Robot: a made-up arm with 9 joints.
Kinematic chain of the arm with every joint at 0, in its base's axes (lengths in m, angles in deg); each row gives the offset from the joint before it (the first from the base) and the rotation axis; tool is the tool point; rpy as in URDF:
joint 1: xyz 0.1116 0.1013 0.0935 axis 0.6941 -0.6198 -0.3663
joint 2: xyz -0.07 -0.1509 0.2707 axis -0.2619 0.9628 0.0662
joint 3: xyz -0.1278 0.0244 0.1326 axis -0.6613 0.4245 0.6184
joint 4: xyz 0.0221 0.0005 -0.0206 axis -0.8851 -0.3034 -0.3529
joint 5: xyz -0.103 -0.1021 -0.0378 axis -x
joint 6: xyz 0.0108 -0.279 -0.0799 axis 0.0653 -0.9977 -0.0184
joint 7: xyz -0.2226 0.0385 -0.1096 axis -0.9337 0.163 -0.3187
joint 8: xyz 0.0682 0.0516 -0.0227 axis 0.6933 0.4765 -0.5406
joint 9: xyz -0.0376 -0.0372 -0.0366 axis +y
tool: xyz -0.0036 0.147 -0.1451 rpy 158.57 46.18 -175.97
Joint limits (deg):
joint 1: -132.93..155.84
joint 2: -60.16..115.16
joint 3: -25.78..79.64
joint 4: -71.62..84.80
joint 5: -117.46..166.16
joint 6: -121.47..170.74
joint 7: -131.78..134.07
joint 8: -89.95..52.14
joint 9: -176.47..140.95
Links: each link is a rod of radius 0.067 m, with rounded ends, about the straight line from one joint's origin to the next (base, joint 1, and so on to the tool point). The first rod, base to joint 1, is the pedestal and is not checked.
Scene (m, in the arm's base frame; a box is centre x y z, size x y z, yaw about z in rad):
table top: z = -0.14
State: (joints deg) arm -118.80 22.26 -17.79 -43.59 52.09 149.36 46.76 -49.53 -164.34
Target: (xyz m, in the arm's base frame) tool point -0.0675 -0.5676 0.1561
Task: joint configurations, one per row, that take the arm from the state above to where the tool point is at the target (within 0.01 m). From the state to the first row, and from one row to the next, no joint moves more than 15 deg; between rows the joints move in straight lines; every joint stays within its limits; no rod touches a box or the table.
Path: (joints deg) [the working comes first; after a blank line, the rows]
Joints at the target: 8.46 7.42 -14.67 -13.42 56.90 78.36 83.69 -89.95 -176.47
Straight joint move there: clear.

1: -104.66 20.61 -17.44 -40.24 52.62 141.47 50.86 -54.02 -165.69
2: -90.52 18.96 -17.10 -36.89 53.16 133.58 54.97 -58.51 -167.04
3: -76.38 17.31 -16.75 -33.53 53.69 125.69 59.07 -63.00 -168.38
4: -62.24 15.66 -16.40 -30.18 54.23 117.80 63.17 -67.49 -169.73
5: -48.10 14.01 -16.05 -26.83 54.76 109.91 67.27 -71.99 -171.08
6: -33.96 12.37 -15.71 -23.48 55.30 102.02 71.38 -76.48 -172.43
7: -19.82 10.72 -15.36 -20.13 55.83 94.14 75.48 -80.97 -173.77
8: -5.68 9.07 -15.01 -16.77 56.37 86.25 79.58 -85.46 -175.12
9: 8.46 7.42 -14.67 -13.42 56.90 78.36 83.69 -89.95 -176.47

